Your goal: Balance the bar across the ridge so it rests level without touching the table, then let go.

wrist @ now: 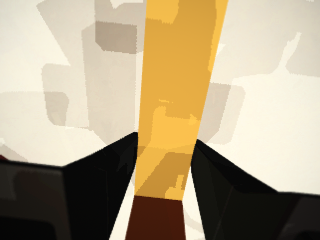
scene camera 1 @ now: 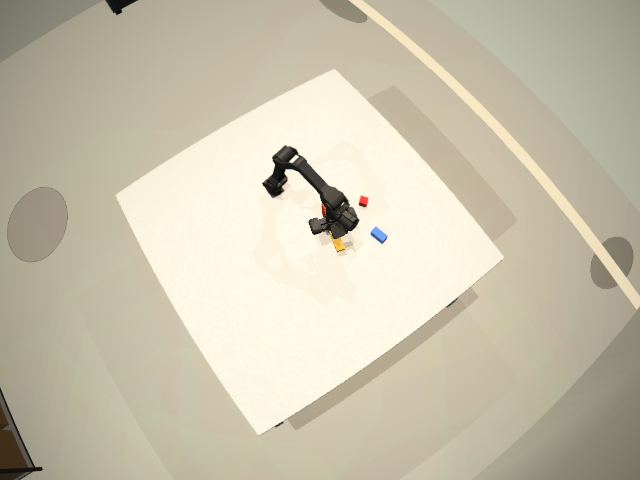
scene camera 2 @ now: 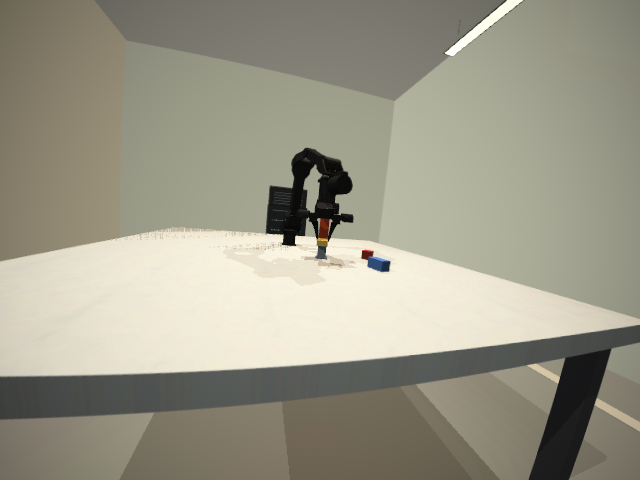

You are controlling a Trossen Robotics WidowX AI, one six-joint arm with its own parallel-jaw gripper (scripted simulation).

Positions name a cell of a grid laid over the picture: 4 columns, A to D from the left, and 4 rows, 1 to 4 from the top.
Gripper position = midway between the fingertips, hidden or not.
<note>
I see my gripper (scene camera 2: C3) and a yellow bar (wrist: C1).
My gripper shows as well in the wrist view (wrist: C3).
</note>
